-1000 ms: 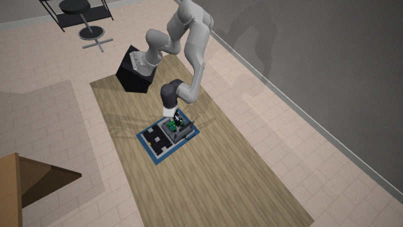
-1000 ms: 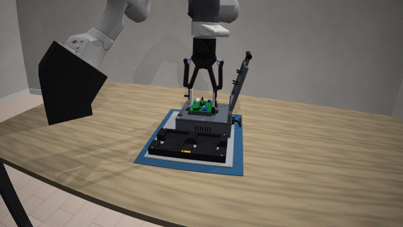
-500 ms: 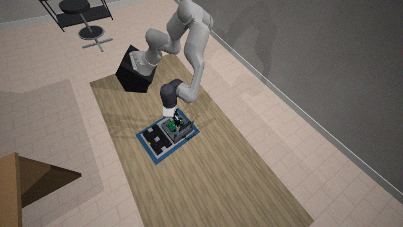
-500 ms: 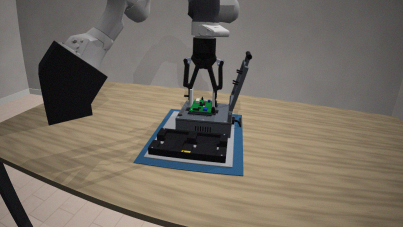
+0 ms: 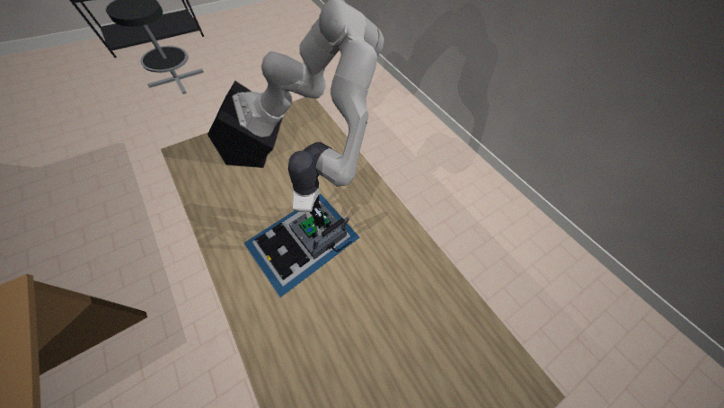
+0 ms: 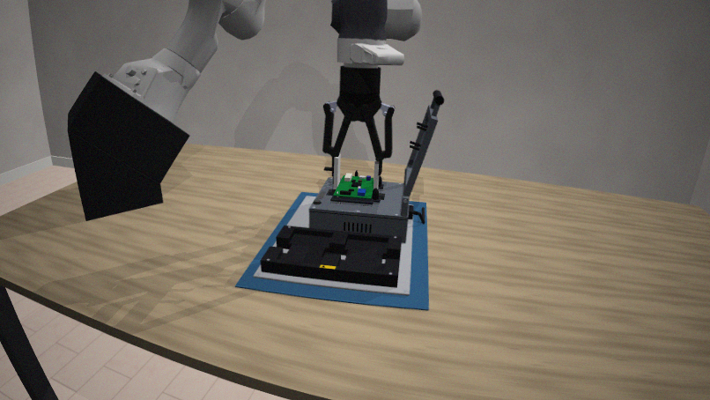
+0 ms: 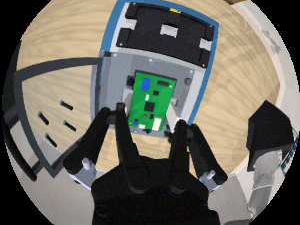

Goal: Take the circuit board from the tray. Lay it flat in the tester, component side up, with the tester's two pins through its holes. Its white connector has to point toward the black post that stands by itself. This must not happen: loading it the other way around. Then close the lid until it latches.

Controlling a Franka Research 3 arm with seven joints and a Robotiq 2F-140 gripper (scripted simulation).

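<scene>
Now: hand 2 cm above the green circuit board. From my hand the other things lie so: tester lid 12 cm ahead, 8 cm above, 2 cm to the left.
</scene>
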